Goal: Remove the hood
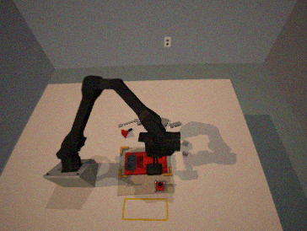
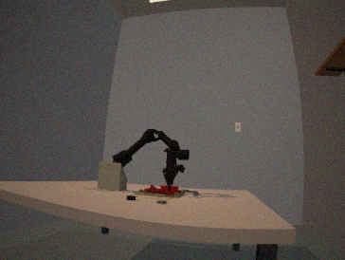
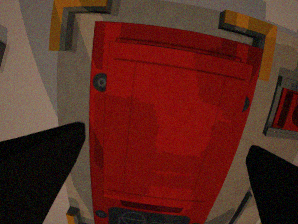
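Right now my gripper tip is 10 mm above the red hood.
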